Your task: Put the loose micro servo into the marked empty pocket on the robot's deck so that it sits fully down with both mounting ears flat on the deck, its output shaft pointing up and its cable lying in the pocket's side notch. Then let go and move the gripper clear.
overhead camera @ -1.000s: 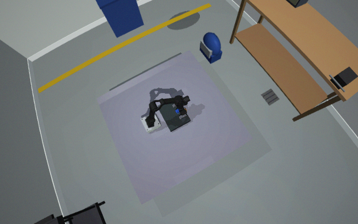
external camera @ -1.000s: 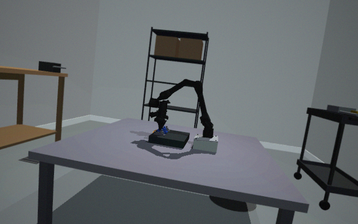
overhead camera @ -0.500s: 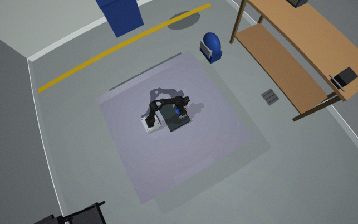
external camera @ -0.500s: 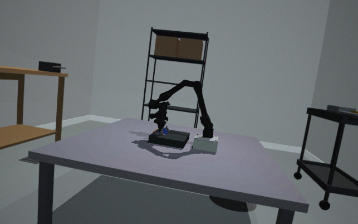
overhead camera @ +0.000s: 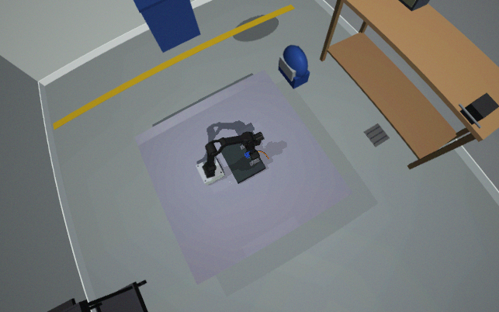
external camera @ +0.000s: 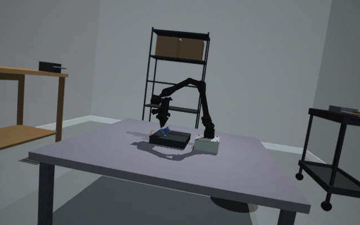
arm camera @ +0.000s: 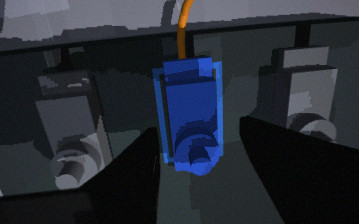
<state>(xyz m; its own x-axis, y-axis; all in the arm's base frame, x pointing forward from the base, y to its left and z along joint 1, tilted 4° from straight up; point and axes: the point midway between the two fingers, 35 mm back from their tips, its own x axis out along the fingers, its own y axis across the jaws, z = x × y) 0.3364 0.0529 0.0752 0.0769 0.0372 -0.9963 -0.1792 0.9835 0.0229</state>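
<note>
My gripper tip is now 12 cm past the dark robot deck, 7 cm above it and 2 cm to the left of it.
</note>
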